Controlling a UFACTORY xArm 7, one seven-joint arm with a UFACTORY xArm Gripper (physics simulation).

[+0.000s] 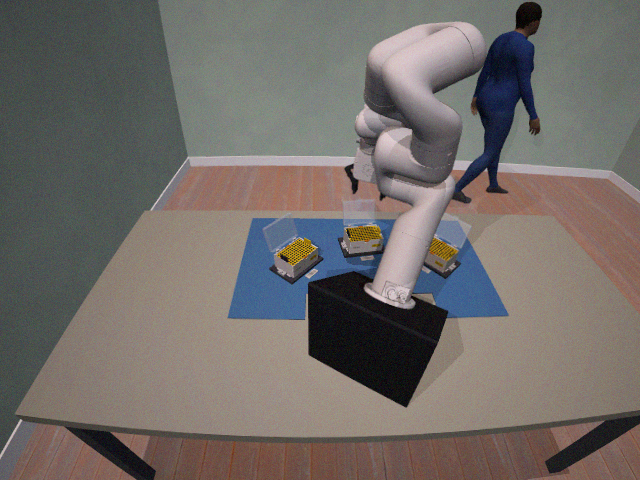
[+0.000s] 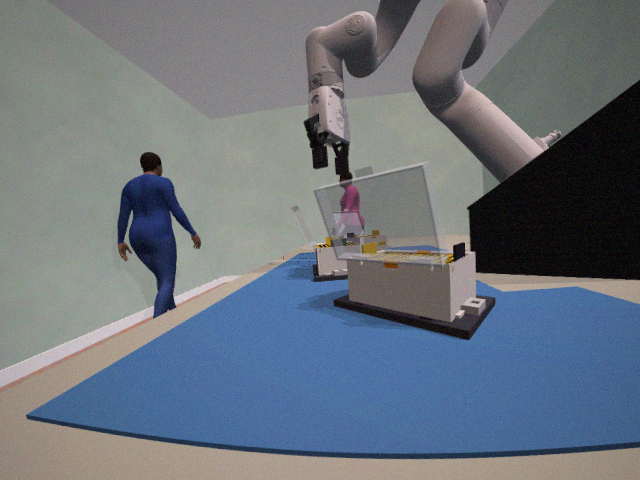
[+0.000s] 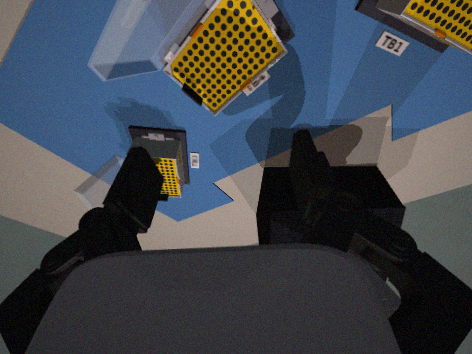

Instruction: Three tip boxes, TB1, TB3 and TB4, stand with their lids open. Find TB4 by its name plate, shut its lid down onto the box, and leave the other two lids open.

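Places are measured from the arm's base along level axes (x ahead, y left, z up), in centimetres.
Pixels of known places: gripper, fingertip midpoint: [image 1: 368, 195] [image 2: 332, 171] [image 3: 220, 156]; arm's base at its link origin: [image 1: 388, 297] [image 2: 526, 172].
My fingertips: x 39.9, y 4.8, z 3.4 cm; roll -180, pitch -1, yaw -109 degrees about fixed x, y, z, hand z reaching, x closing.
Ahead of a thing's pixels: the offset from my fingertips to its middle. "*": to the spot under its first point. Level surfaces: height alone.
TB4 [image 1: 356, 246] [image 3: 225, 55] is the middle white box with a yellow rack; its name plate {* dx -6.1, dy -2.1, dz -21.5 cm} [image 3: 256, 82] is partly hidden by the box. TB4's clear lid {dx +6.9, dy +1.9, dz -11.2 cm} [image 1: 359, 211] [image 2: 301, 224] [image 3: 135, 40] stands open on the side away from the arm's base. TB1 {dx -4.2, dy -25.9, dz -15.2 cm} [image 1: 443, 252] [image 3: 445, 15] is at the right, its lid {* dx +0.3, dy -31.8, dz -11.6 cm} [image 1: 455, 231] open. The left box {dx -12.1, dy +21.9, dz -15.2 cm} [image 1: 298, 260] [image 2: 403, 286] [image 3: 170, 175], presumably TB3, has its lid [image 1: 280, 233] [image 2: 382, 211] open; its plate {* dx -15.6, dy +16.3, dz -21.5 cm} [image 3: 194, 160] is too small to read. My gripper [image 1: 367, 194] [image 2: 331, 169] [image 3: 220, 156] is open and empty, high above the boxes.
The boxes stand on a blue mat {dz -21.7 cm} [image 1: 268, 304] [image 2: 232, 387] on the table {dz -22.0 cm} [image 1: 155, 361]. The arm rises from a black stand [image 1: 372, 335] [image 3: 332, 185]. A person in blue [image 1: 504, 77] [image 2: 149, 222] and one in pink [image 2: 351, 198] are beyond the table.
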